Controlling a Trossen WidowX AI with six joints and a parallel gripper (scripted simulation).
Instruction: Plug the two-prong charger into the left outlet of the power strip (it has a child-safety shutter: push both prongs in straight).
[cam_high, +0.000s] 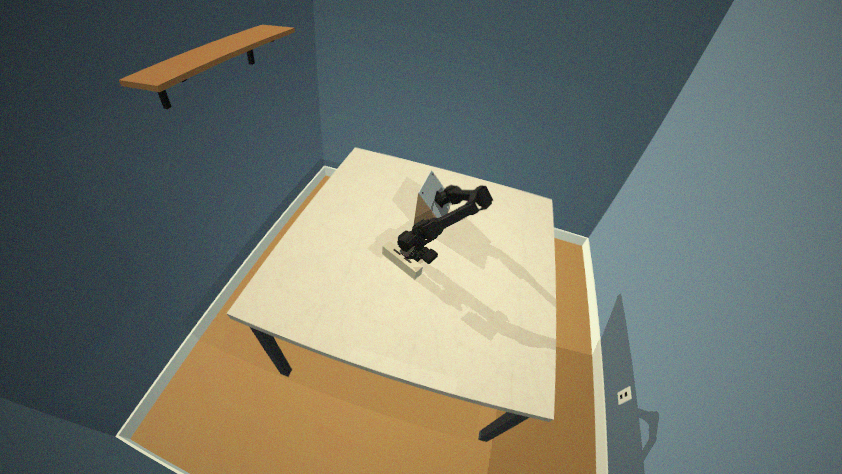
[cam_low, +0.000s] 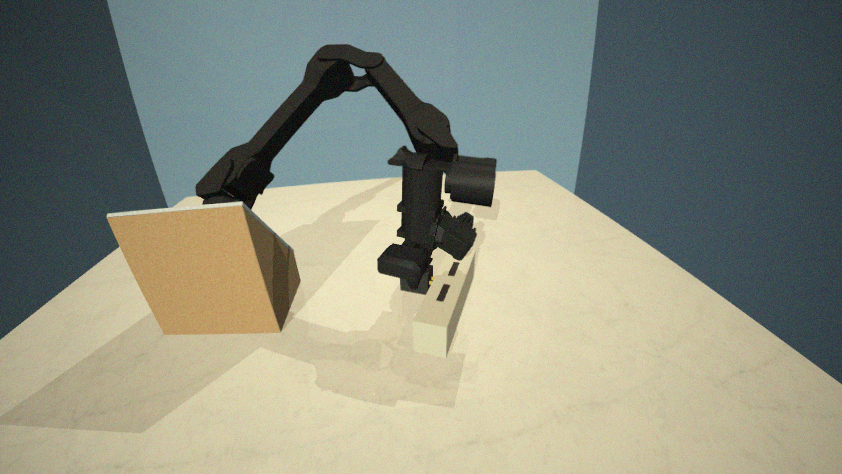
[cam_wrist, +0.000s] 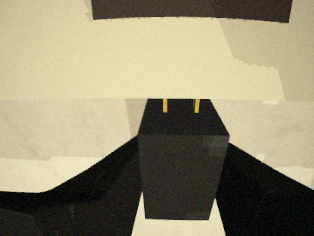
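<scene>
My gripper tip is now 1 cm short of the black charger, 1 cm to the left of it and 1 cm below it.
</scene>
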